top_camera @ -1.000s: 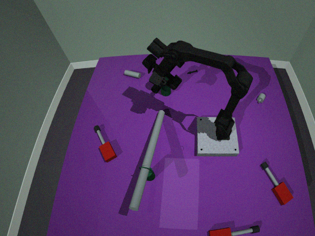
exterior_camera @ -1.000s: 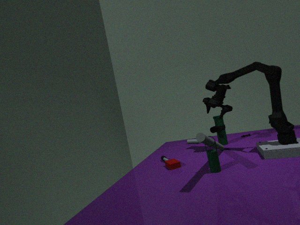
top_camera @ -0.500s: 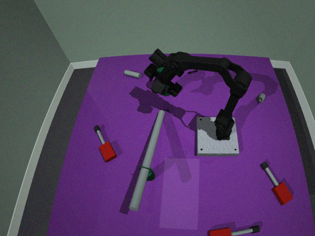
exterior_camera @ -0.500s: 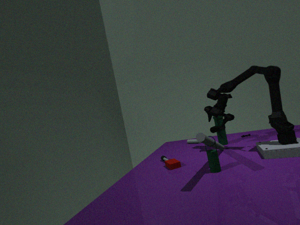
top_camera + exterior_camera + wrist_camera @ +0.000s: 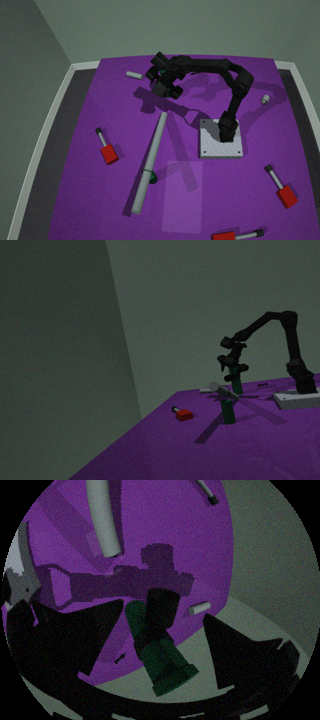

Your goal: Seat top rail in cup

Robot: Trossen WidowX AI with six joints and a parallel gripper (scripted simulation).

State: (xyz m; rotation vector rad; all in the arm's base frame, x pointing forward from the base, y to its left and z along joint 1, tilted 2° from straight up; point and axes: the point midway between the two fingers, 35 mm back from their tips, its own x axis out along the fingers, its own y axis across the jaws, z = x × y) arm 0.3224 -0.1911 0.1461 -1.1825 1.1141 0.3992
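The dark rail-end cup is 3 cm to the right of my gripper tip and 2 cm below it. The rest, counted from my gripper tip: short grey tube (23 cm to the right, 19 cm ahead, 13 cm below); dark bolt (25 cm to the right, 21 cm behind, 14 cm below); short green post (42 cm to the left, 4 cm below, 1 cm ahead).
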